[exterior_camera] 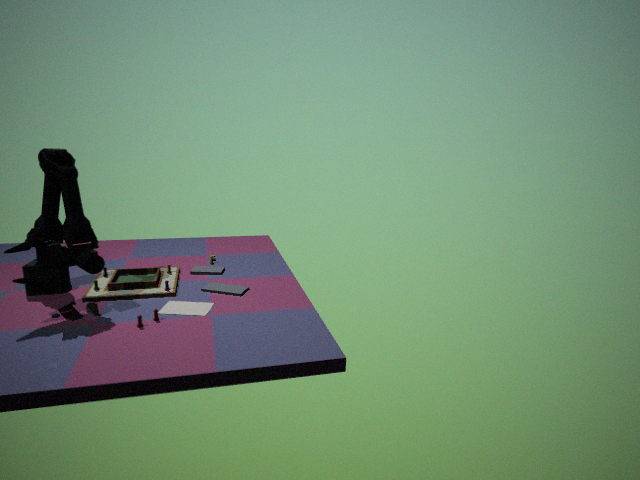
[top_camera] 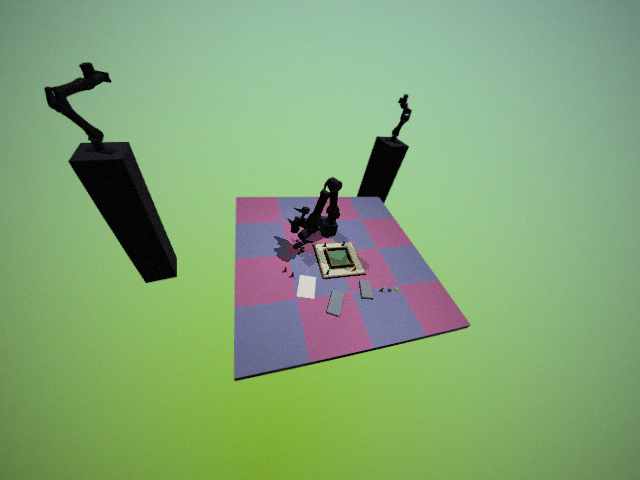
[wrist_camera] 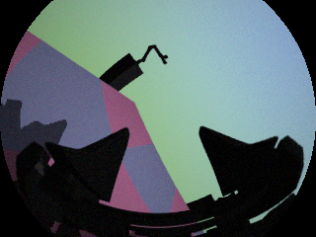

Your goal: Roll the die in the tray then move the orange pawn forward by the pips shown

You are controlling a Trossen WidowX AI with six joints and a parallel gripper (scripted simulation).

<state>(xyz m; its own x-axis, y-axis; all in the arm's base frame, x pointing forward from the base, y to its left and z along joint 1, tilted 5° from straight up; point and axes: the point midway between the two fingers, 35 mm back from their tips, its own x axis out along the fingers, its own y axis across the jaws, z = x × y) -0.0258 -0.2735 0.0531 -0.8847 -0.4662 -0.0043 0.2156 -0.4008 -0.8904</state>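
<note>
My gripper tip is now 19 cm short of the die, 16 cm above it and 3 cm to the right of it. The rest, counted from my gripper tip: green pawn: 20 cm ahead, 19 cm to the left, 15 cm below; blue pawn: 33 cm to the left, 22 cm ahead, 15 cm below; green tray: 32 cm ahead, 24 cm to the left, 17 cm below.
</note>
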